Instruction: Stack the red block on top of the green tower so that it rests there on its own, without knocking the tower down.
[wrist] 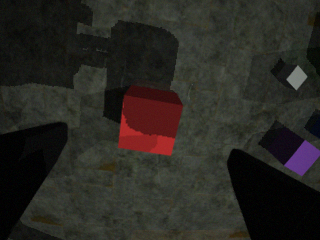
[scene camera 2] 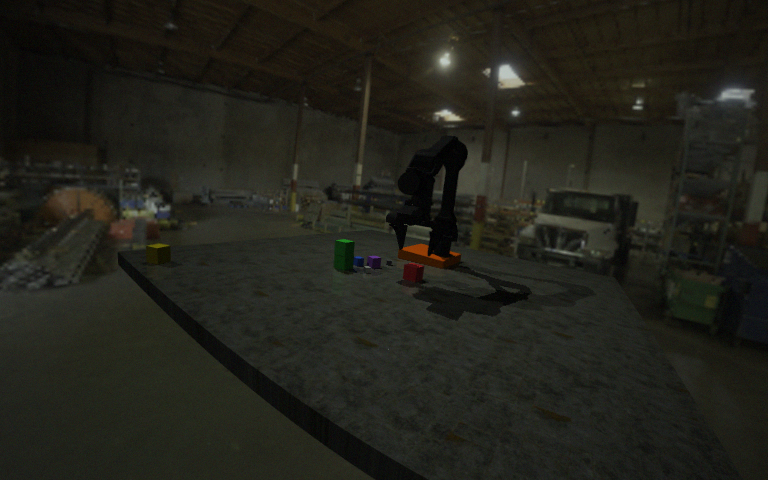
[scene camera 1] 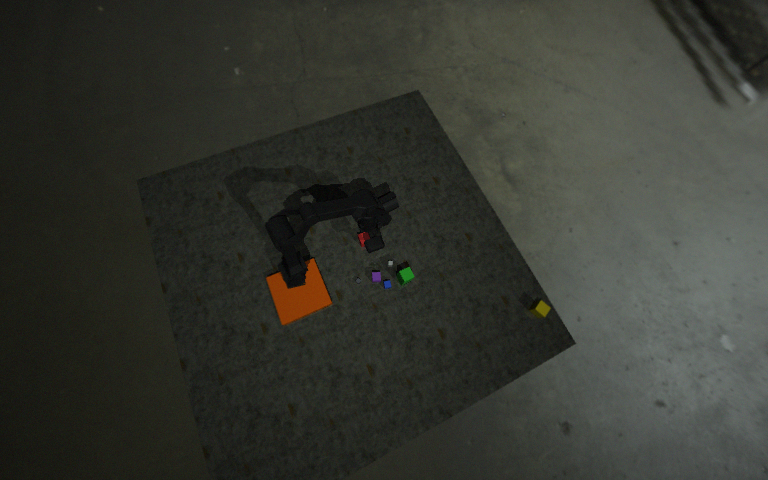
The gripper (scene camera 2: 414,252) is open, with nothing in its grasp. Also in view: a red block (wrist: 149,120).
The gripper is seen too in the wrist view (wrist: 151,144).
